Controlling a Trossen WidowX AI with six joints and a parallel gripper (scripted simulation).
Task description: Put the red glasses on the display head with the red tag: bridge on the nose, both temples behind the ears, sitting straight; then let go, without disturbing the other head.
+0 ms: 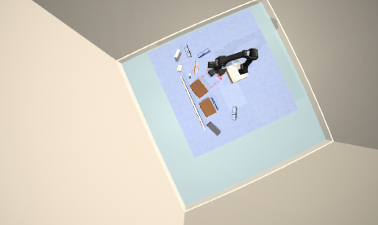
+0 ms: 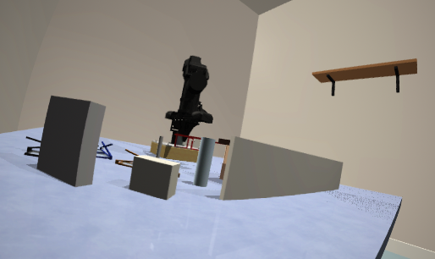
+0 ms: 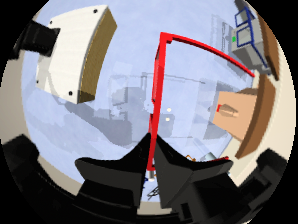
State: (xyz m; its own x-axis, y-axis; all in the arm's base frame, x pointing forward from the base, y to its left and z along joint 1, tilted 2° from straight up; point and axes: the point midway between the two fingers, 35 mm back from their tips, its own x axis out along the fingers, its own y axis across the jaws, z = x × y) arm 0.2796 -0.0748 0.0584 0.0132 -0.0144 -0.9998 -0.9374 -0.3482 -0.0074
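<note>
Now: gripper tip 20 cm short of the tan display head, 11 cm to the right of it and 2 cm above it. Round my gripper tip: tall grey block 32 cm ahead, 30 cm to the right, 3 cm below; beige box 34 cm ahead, 17 cm to the right, 6 cm below; long beige wall 33 cm ahead, 24 cm to the left, 3 cm below.
</note>
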